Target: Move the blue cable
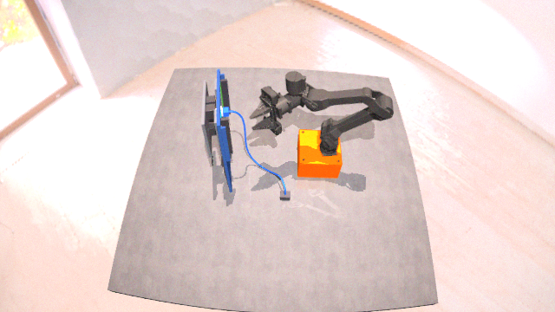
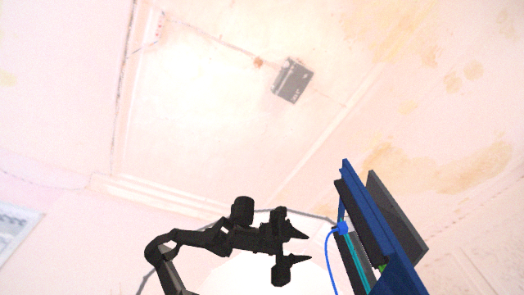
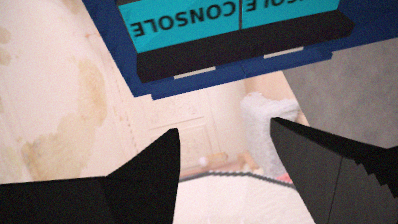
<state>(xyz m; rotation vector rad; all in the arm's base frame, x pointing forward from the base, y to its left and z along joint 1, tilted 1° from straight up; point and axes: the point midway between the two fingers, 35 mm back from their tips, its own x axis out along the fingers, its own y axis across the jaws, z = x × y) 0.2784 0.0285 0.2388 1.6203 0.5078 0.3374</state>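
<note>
My gripper tip is 110 mm short of the cable plug, 60 mm to the left of it and 10 mm below it. From my gripper tip the other things lie so: black block: 110 mm behind, 100 mm to the left, 330 mm below.
</note>
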